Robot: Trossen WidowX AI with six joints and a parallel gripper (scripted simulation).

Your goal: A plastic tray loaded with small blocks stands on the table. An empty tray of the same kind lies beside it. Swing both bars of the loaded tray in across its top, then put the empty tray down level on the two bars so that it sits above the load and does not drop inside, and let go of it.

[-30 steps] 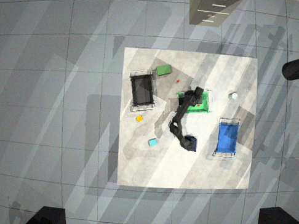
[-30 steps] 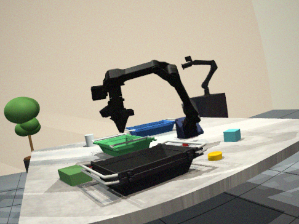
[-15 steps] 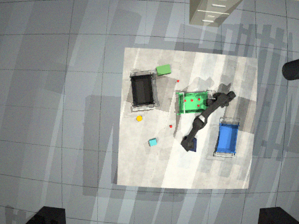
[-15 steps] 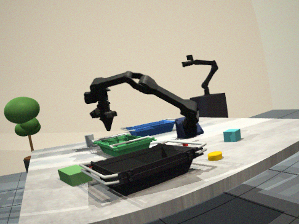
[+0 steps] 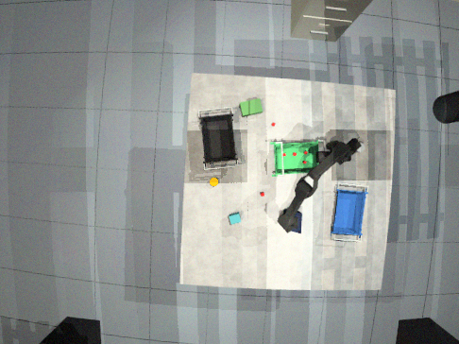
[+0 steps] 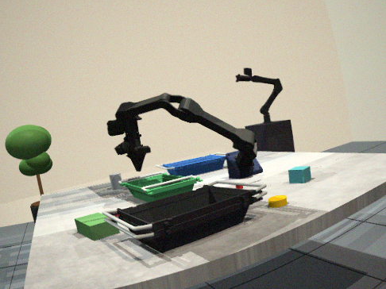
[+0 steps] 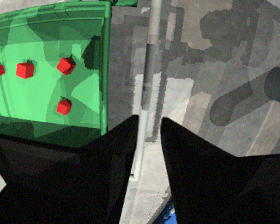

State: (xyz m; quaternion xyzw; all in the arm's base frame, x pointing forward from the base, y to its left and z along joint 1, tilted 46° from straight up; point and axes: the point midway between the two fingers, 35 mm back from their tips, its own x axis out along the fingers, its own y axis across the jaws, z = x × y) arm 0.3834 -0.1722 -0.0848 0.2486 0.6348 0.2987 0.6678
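The blue tray lies 330 mm behind my gripper tip, 170 mm to the right of it and 40 mm below it. Also, from my gripper tip: cyan cube (520 mm to the left, 380 mm behind, 60 mm below); green block (440 mm to the left, 280 mm ahead, 70 mm below); grey cylinder (210 mm to the right, 60 mm ahead, 50 mm below).
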